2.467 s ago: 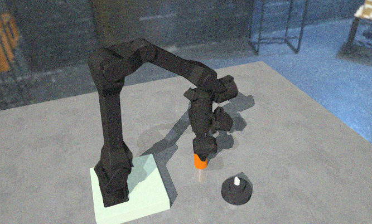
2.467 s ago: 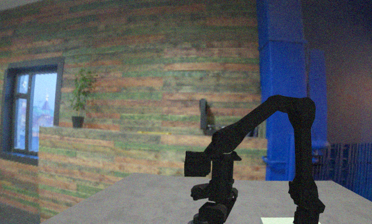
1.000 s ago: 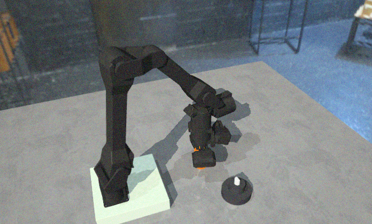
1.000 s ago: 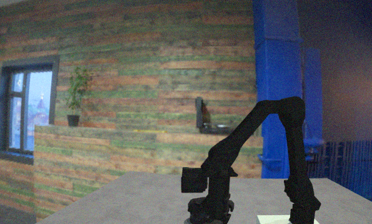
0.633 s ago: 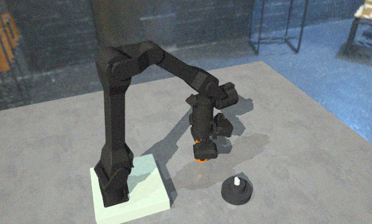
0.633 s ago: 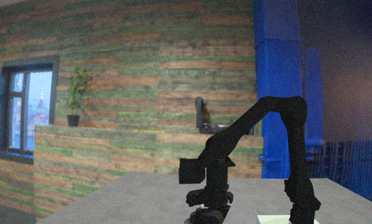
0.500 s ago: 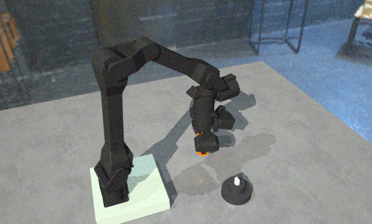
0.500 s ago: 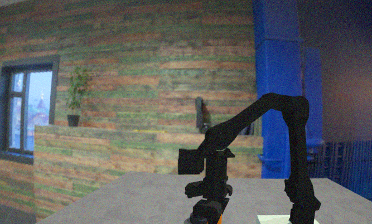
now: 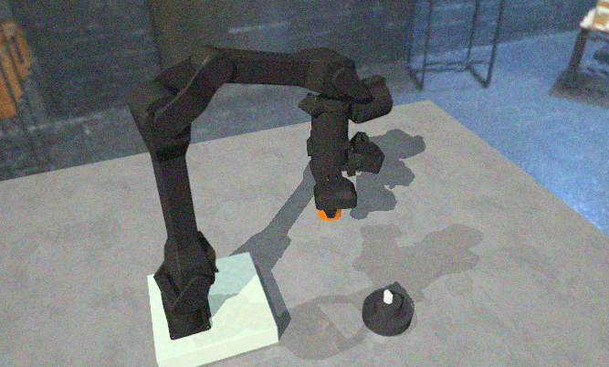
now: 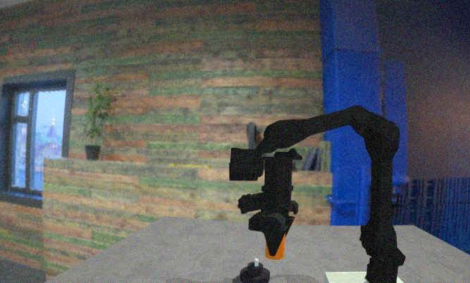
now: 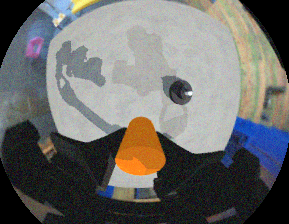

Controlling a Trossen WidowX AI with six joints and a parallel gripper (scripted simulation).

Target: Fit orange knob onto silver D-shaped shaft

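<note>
Right now my gripper tip is 30 mm below the orange knob. The rest, counted from my gripper tip: round black pedestal (140 mm to the right, 110 mm below, 50 mm ahead).
</note>
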